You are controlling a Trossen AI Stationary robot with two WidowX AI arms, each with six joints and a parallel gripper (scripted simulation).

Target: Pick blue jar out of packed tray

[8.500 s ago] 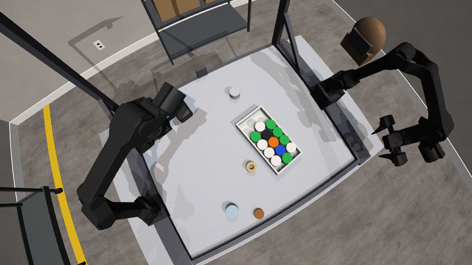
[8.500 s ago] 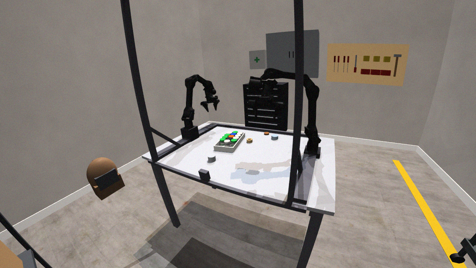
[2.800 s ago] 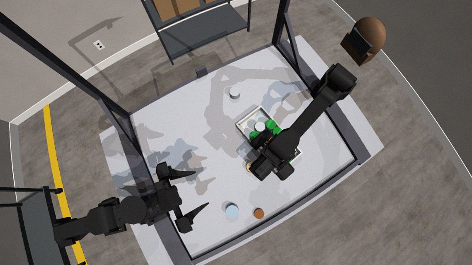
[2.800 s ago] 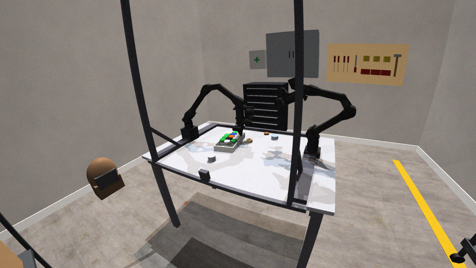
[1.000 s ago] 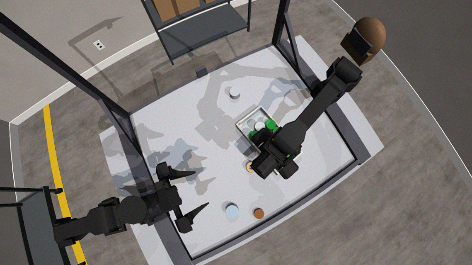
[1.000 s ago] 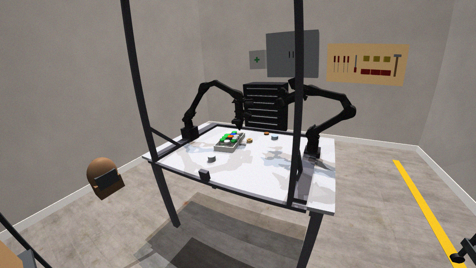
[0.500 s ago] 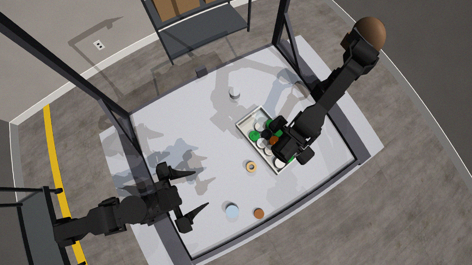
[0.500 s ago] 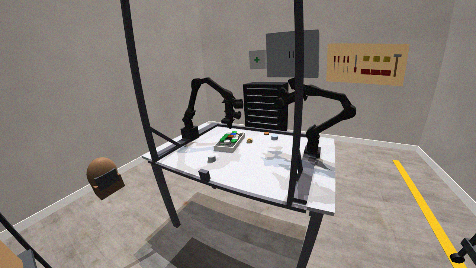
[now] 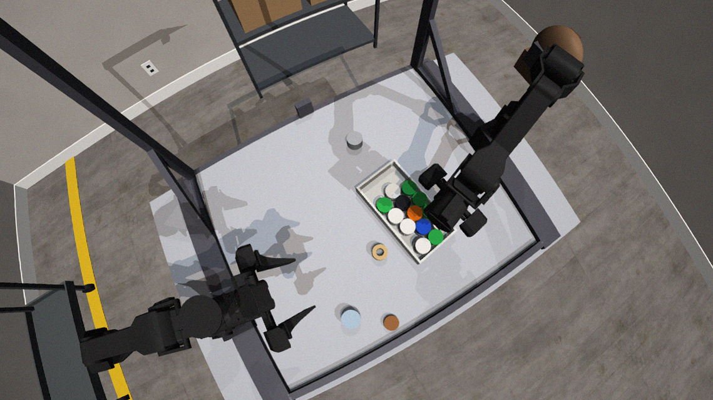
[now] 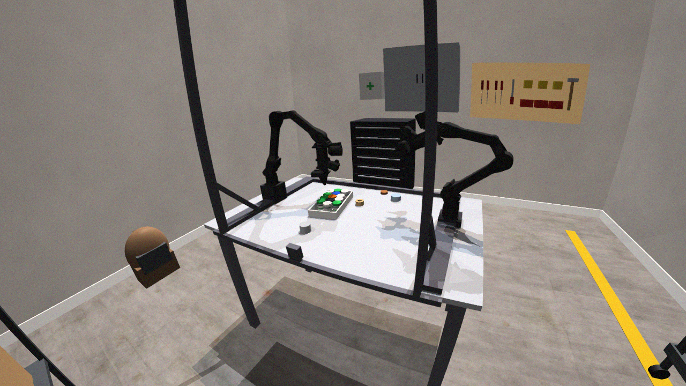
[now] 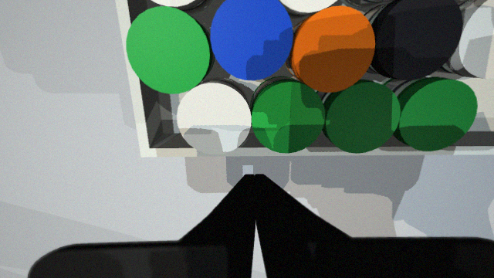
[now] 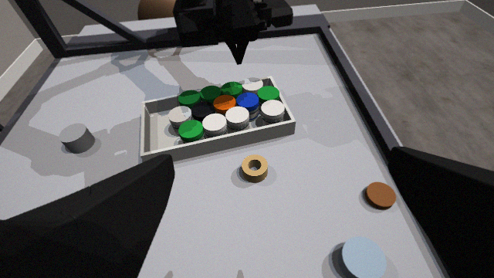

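Right now the blue jar is 9 cm below my left hand and 6 cm to the right of it. From my left hand the other things lie so: brown disc 28 cm to the right, 17 cm ahead, 11 cm below; then grey cylinder 32 cm behind, 10 cm below, 6 cm to the right; then orange jar 9 cm below, 6 cm to the right, 4 cm behind.
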